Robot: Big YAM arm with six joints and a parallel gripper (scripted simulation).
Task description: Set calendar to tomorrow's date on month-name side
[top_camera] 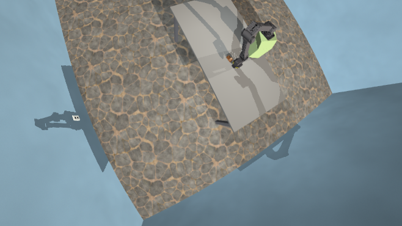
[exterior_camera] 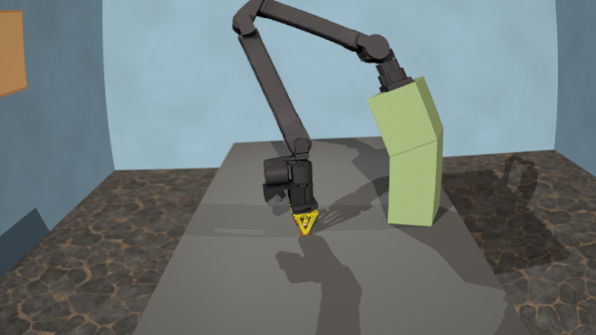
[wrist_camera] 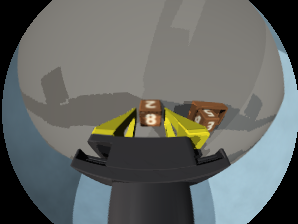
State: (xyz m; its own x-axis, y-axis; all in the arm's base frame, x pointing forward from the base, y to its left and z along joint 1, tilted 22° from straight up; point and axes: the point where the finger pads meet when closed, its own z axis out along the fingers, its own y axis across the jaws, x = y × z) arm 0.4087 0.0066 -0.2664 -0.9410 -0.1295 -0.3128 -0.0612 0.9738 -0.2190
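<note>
The brown number cube lies right at my hand. Round my hand: calendar tray 11 cm to the right, 1 cm below.
</note>
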